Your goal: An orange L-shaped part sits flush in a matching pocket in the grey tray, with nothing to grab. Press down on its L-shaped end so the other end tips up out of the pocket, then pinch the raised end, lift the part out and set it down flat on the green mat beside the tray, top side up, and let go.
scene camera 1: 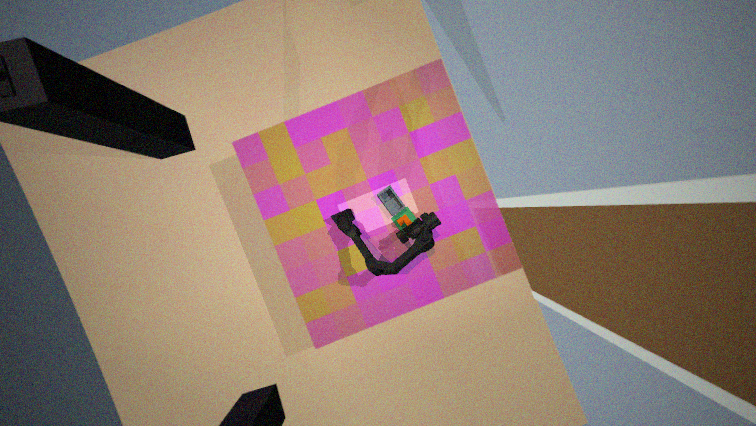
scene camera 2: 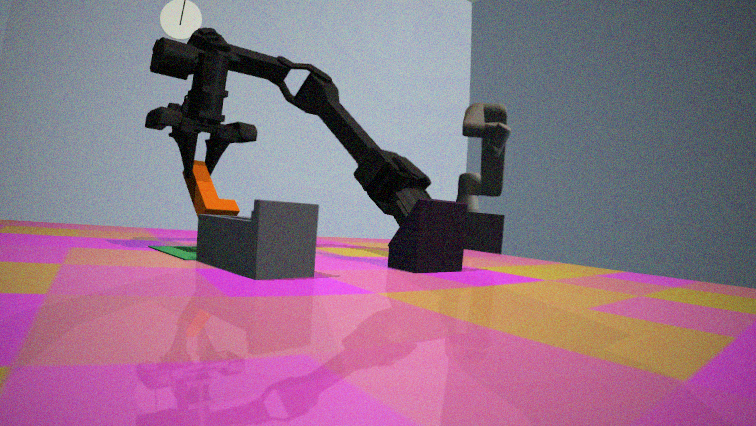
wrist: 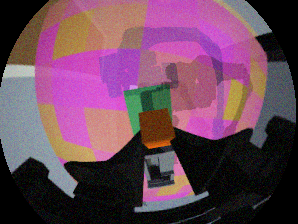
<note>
My gripper [scene camera 2: 197, 179] holds an orange L-shaped part [scene camera 2: 202, 192]. I also see a green mat [wrist: 144, 99].
The orange L-shaped part also shows in the wrist view [wrist: 157, 129]. My gripper is seen too in the wrist view [wrist: 155, 130].
</note>
